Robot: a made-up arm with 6 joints. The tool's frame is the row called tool.
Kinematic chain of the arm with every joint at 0, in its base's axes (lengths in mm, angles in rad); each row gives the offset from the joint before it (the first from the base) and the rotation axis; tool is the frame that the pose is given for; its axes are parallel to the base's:
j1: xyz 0 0 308.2 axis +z
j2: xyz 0 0 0 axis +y
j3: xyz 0 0 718.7 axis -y
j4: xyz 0 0 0 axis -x
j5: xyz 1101.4 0 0 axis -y
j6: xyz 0 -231.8 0 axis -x
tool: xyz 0 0 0
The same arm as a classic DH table. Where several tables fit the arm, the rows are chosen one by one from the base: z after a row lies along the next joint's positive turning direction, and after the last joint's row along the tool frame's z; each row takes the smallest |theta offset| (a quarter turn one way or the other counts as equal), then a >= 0, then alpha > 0; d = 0 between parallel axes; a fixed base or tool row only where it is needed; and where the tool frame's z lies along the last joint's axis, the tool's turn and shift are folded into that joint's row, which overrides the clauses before.
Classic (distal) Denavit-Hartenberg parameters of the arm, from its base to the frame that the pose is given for. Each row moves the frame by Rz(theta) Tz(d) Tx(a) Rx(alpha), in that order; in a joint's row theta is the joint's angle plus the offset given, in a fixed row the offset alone. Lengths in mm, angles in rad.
j1: theta_offset 0; d 308.2; a 0; alpha -1.5708
j2: theta_offset -1.5708; d 0; a 718.7; alpha 3.1416
j3: theta_offset 0; d 0; a 0; alpha -1.5708
j4: theta_offset 0; d -1101.4; a 0; alpha 1.5708
j5: theta_offset 0; d 231.8; a 0; alpha -1.5708
j6: theta_offset 1.5708; d 0; a 0; alpha 1.5708
tool (fixed): theta_offset -1.5708; d 0; a 0; alpha 0

